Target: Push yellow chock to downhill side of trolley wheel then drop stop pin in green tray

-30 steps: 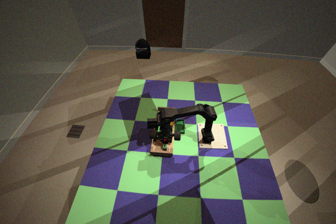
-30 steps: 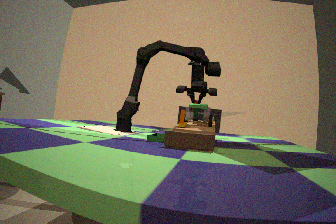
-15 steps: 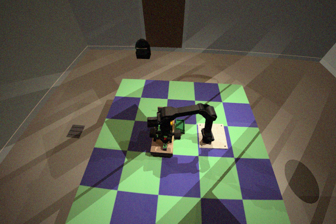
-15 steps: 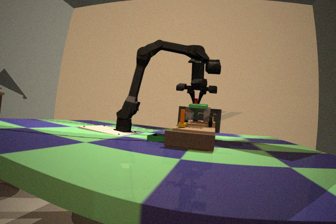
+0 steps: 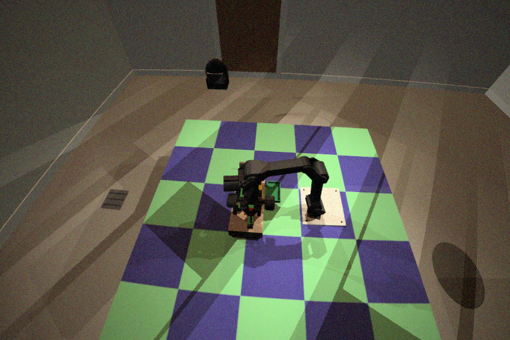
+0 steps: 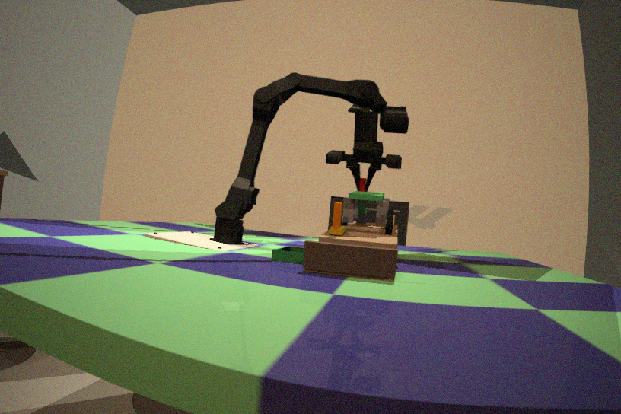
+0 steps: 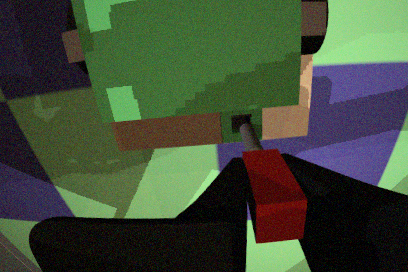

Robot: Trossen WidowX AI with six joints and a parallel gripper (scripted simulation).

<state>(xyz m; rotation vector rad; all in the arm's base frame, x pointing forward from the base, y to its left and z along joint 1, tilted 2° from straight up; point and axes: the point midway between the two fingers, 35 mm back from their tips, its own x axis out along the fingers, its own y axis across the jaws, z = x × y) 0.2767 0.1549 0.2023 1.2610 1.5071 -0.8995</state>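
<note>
My gripper tip is 6 cm past the green tray, 22 cm to the left of it and 17 cm above it. Round my gripper tip: yellow chock 1 cm ahead, 19 cm to the right, 8 cm below; red-headed stop pin right at my gripper tip; trolley 4 cm ahead, 9 cm to the right, 5 cm below.
</note>
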